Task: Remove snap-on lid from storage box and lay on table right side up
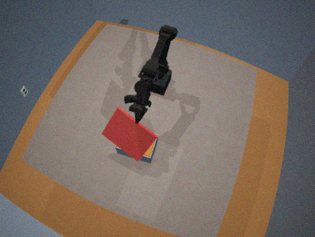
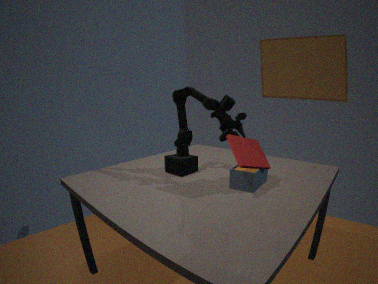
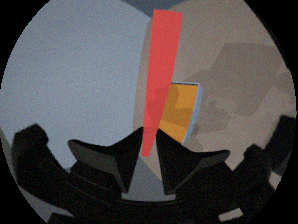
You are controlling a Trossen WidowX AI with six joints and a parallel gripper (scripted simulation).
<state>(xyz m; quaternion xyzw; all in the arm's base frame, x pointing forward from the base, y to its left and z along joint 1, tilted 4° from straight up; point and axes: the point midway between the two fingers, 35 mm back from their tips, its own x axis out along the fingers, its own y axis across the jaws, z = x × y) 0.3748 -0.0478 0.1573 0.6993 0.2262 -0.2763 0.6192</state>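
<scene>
The red lid is 5 cm below my gripper tip, 5 cm ahead of it and 4 cm to the right of it. Also, from my gripper tip: storage box: 18 cm below, 4 cm ahead.
</scene>
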